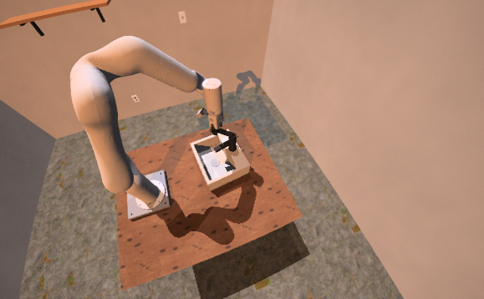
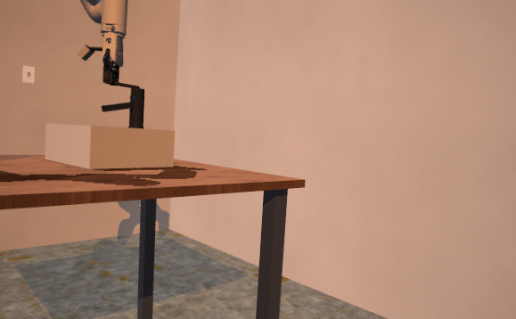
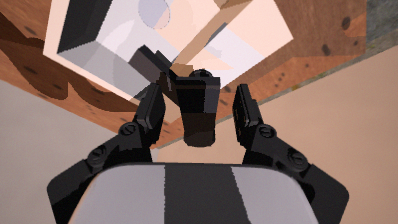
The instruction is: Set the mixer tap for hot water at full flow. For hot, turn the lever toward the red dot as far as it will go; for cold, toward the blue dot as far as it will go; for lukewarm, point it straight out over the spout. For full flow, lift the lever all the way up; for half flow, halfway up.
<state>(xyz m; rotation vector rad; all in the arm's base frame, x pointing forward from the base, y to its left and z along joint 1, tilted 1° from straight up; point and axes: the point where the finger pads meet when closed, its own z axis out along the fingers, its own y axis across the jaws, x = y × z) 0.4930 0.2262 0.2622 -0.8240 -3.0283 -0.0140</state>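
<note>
The lever is 3 cm ahead of my hand, 2 cm to the right of it and 2 cm below it. Also, from my hand: sink basin: 25 cm below, 8 cm to the right, 3 cm behind.
</note>
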